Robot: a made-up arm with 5 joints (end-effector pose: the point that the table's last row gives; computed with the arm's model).
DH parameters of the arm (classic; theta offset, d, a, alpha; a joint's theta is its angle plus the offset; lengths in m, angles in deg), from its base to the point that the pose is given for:
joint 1: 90 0.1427 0.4 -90
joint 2: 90 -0.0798 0.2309 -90
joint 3: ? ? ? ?
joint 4: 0 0.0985 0.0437 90
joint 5: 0 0.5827 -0.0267 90
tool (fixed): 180 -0.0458 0 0
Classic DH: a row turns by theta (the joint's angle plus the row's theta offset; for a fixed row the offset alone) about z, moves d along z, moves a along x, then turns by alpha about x.
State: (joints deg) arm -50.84 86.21 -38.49 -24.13 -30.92
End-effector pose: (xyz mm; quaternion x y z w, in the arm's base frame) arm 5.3 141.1 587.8 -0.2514 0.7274 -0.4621 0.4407
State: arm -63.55 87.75 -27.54 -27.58 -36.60
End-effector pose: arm 21.7 87.8 583.6 -0.2140 0.7635 -0.4637 0.3952
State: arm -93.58 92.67 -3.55 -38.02 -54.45
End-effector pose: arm 38.6 -65.9 573.7 -0.0900 0.8688 -0.4303 0.2279
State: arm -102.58 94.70 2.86 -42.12 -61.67
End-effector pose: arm 34.9 -120.6 566.5 -0.0386 0.9019 -0.4017 0.1539
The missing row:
joint 3: -90 -0.0855 0.3147 -90
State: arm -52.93 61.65 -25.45 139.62 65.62
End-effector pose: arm 150.8 855.2 -324.9 0.8591 0.0623 0.4221 0.2826
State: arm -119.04 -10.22 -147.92 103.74 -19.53
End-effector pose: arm 155.9 -932.1 542.7 -0.1984 -0.9282 0.2576 0.1807
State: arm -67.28 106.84 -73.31 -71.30 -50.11
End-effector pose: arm -13.6 -5.9 435.2 0.2909 0.8693 -0.3744 0.1396
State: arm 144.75 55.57 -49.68 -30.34 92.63
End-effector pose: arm 18.1 49.7 339.0 0.1999 -0.2729 0.9398 0.0473
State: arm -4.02 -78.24 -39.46 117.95 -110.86
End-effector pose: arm -570.8 350.2 614.5 -0.4999 -0.8086 0.2179 0.2209
